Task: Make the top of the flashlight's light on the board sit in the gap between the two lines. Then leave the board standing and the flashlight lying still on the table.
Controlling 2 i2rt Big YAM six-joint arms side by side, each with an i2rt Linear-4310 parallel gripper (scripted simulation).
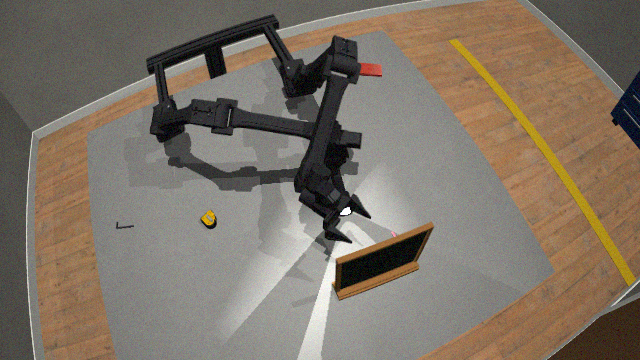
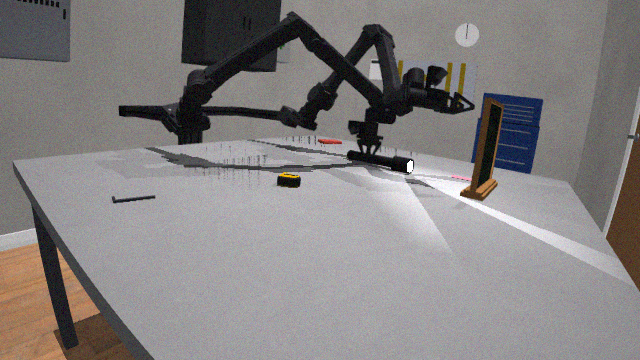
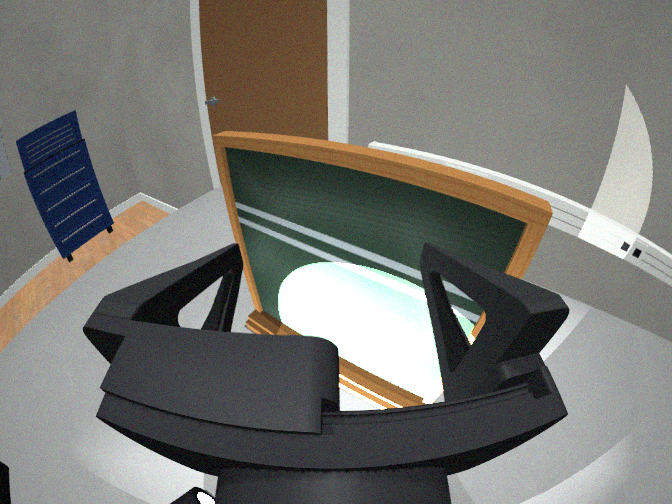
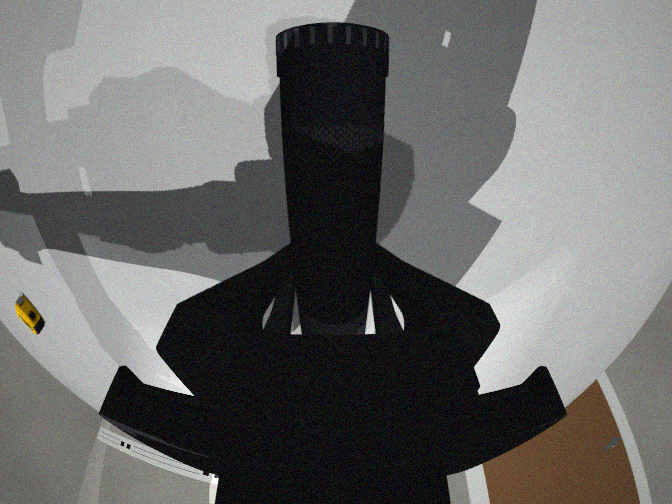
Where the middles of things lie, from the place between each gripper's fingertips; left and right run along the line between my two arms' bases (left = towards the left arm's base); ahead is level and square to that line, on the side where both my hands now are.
I see the black flashlight (image 4: 332,75) 8 cm ahead of my right hand and 1 cm to the right of it.
The black flashlight lies 31 cm behind my left hand (image 1: 361,230), 24 cm below it and 6 cm to the left of it.
